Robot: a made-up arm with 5 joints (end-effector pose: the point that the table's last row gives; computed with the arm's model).
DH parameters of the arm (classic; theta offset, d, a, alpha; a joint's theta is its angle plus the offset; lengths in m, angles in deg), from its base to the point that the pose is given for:
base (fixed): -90 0.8 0.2 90
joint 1: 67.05 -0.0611 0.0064 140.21
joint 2: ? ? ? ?
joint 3: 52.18 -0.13 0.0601 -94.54
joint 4: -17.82 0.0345 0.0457 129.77
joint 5: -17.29 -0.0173 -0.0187 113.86
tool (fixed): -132.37 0.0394 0 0
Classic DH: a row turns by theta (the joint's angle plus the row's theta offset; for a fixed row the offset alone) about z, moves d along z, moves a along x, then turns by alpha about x.
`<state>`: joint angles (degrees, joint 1 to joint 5).
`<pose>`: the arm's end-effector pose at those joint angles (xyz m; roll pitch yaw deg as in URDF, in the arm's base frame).
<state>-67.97 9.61 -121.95 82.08 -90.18</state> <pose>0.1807 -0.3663 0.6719 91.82 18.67 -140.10</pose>
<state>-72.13 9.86 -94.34 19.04 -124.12</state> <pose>0.1358 -0.3372 0.6452 50.37 40.05 -136.32</pose>
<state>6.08 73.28 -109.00 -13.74 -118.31</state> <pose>0.1065 -0.4180 0.7516 98.39 64.38 -111.23</pose>
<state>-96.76 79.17 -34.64 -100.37 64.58</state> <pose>0.1220 -0.1599 0.7008 49.81 -14.72 140.22</pose>
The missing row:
joint 2: 71.98 0.1808 -0.0492 -75.55
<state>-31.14 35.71 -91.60 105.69 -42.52</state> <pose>0.1261 -0.3735 0.7784 80.01 7.29 158.32</pose>
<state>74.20 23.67 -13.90 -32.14 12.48</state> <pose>0.0834 -0.1439 0.9231 -41.20 8.94 96.90</pose>
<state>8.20 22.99 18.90 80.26 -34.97</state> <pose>0.1793 -0.2433 0.9425 102.48 -12.16 59.47</pose>
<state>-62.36 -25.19 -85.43 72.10 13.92</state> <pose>0.2434 -0.3285 0.8193 35.50 -17.20 148.49</pose>
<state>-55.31 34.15 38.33 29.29 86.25</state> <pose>0.0931 -0.3696 0.8506 57.02 19.60 -78.43</pose>
